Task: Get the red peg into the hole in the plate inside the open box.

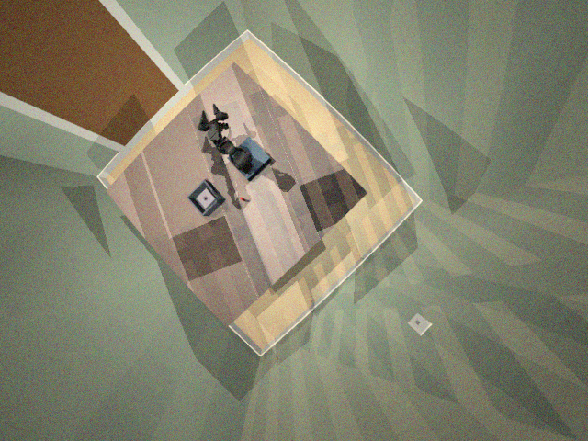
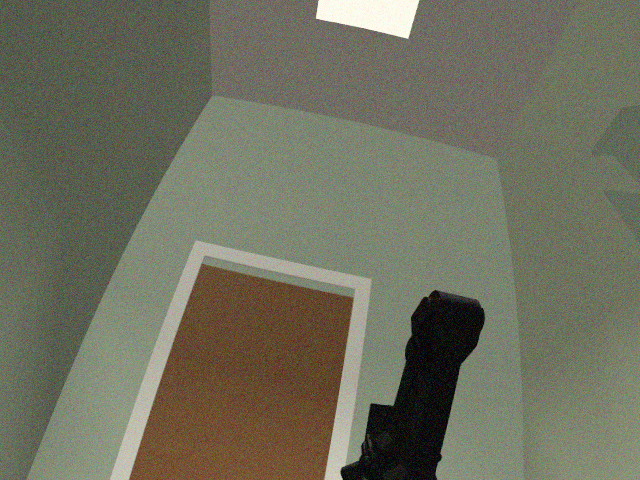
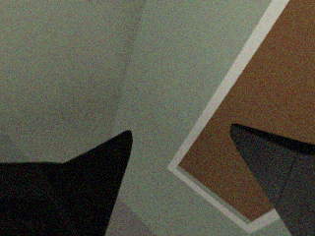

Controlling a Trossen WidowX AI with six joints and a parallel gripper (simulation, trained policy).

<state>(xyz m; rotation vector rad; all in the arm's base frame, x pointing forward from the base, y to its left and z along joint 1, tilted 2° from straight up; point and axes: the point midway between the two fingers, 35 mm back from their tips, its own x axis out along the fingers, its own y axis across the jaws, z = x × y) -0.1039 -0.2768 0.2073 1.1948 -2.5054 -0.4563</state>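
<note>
The red peg is 30 cm ahead of my gripper tip, 41 cm to the left of it and 23 cm below it. Also, from my gripper tip: pale plate 44 cm ahead, 21 cm to the left, 23 cm below; blue-grey box 44 cm ahead, 21 cm to the left, 25 cm below.
</note>
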